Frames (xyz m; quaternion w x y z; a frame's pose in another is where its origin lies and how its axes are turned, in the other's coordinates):
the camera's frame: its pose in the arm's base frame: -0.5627 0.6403 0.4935 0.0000 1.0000 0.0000 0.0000
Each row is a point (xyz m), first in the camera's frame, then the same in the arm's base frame.
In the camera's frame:
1: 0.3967 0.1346 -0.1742
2: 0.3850 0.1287 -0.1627
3: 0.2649 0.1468 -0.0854
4: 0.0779 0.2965 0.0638
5: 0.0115 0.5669 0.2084
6: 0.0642 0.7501 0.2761
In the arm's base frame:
1: -0.1660 0.5057 0.6677
2: -0.1777 0.5116 0.6562
3: -0.2978 0.4935 0.5789
4: -0.4848 0.3438 0.4297
5: -0.5512 0.0734 0.2851
6: -0.4985 -0.1098 0.2174

